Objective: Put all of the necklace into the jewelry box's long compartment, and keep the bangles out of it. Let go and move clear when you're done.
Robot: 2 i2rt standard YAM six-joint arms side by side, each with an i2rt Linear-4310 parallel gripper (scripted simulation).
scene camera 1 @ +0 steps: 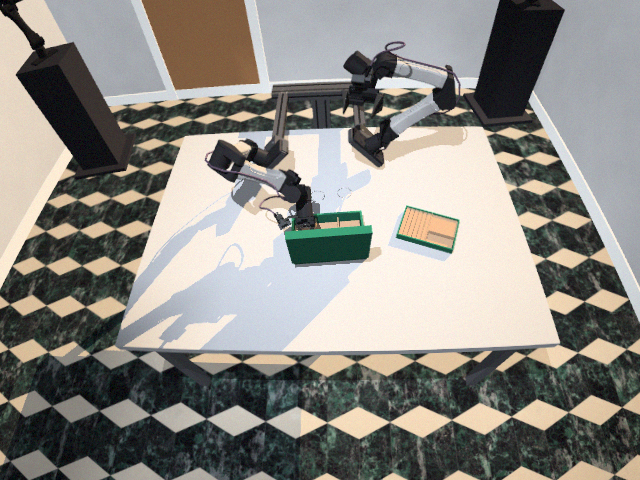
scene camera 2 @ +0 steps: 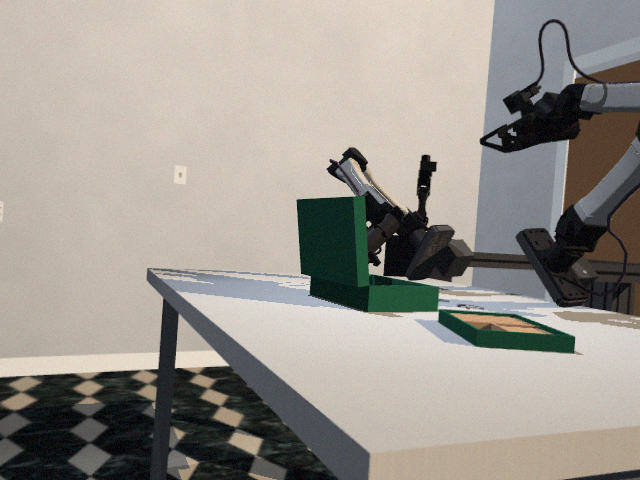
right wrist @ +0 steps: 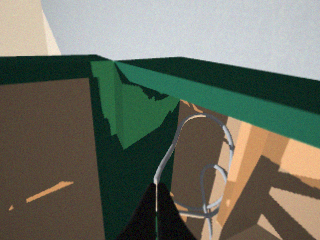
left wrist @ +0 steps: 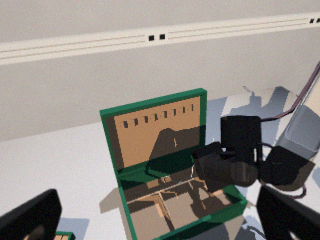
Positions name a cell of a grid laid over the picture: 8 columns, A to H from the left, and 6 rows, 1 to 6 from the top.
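Labels:
The left gripper appears in scene camera 1 (E2) and again in scene camera 2 (G2). The gripper is visible in the left wrist view (D5) too, while in the right wrist view it is out of frame.

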